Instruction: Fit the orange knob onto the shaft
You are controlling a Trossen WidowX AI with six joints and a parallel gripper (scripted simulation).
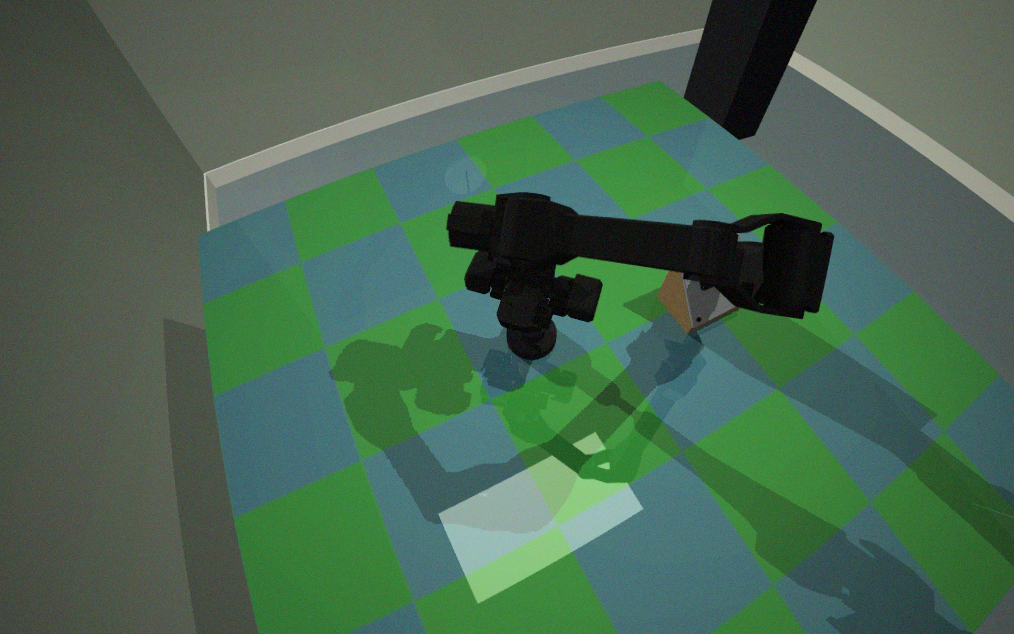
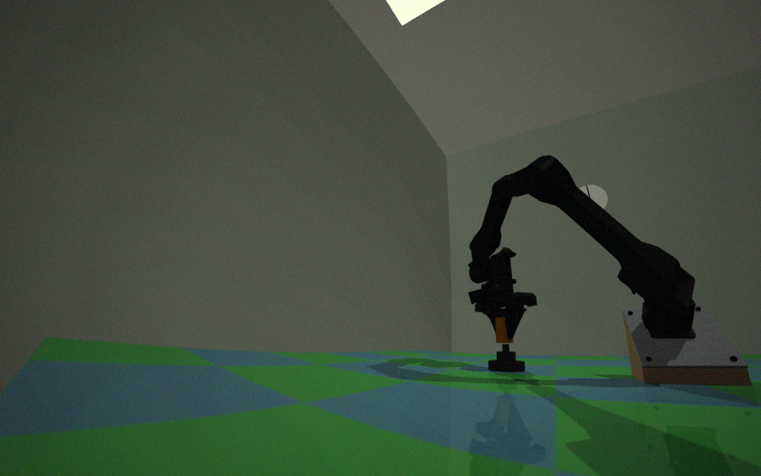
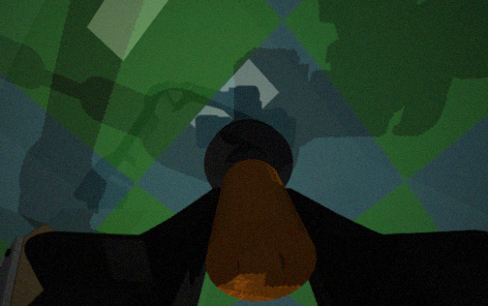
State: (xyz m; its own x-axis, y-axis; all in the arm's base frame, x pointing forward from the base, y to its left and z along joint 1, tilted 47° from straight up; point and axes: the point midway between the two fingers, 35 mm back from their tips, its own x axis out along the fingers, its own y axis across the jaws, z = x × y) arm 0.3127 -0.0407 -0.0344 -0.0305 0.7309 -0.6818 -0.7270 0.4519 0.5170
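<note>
Right now the orange knob is 2 cm above my gripper tip. From my gripper tip the other things lie so: shaft (4 cm below).
</note>
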